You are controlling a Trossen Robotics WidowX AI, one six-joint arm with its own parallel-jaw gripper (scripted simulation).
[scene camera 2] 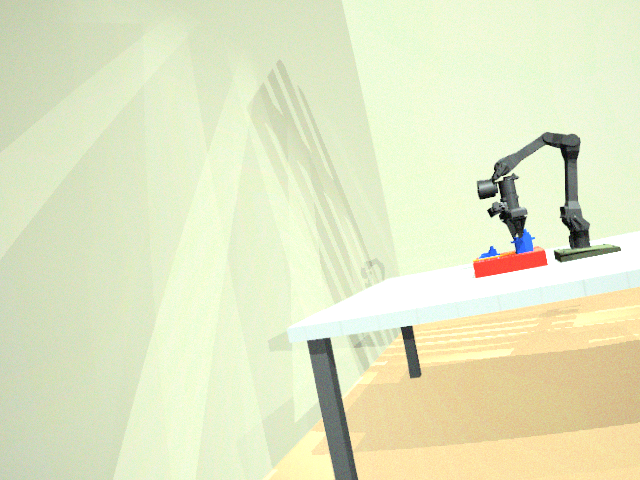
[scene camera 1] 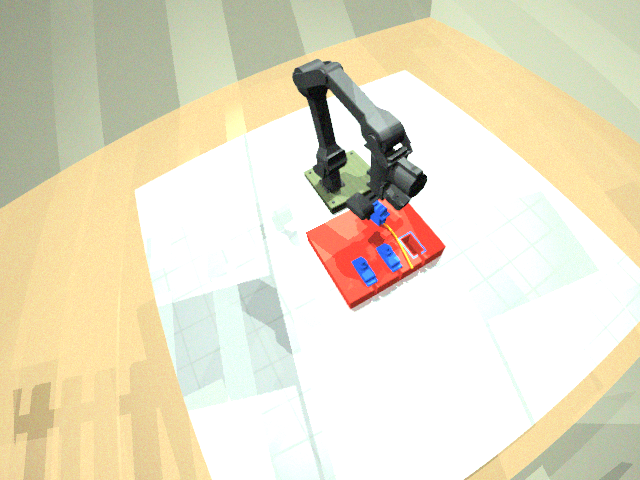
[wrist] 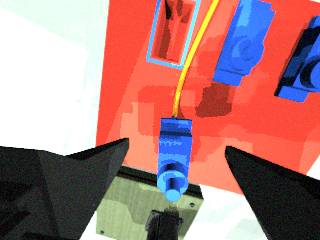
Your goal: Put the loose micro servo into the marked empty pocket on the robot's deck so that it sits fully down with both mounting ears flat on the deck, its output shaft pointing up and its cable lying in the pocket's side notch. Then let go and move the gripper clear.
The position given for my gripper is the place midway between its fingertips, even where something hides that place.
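Note:
My gripper [scene camera 1: 380, 209] open, holding nothing; red deck [scene camera 1: 341, 240]. My gripper [scene camera 2: 517, 238], red deck [scene camera 2: 537, 258]. Wrist view: my gripper [wrist: 175, 146], red deck [wrist: 248, 117].

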